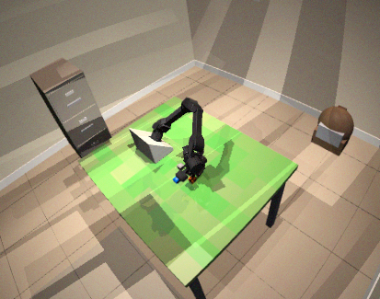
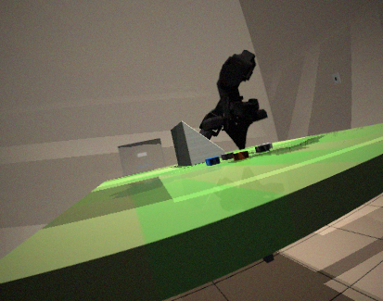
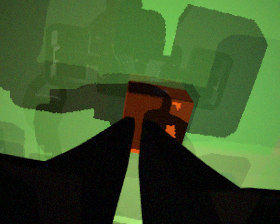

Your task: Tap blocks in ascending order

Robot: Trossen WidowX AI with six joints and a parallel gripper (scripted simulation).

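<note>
Right now my gripper tip is 2 cm above the orange block and 1 cm to the left of it. Round my gripper tip: grey block 12 cm behind, 2 cm to the left, 2 cm below; then blue block 7 cm to the right, 7 cm behind, 2 cm below; then black block 11 cm to the left, 5 cm behind, 2 cm below.
</note>
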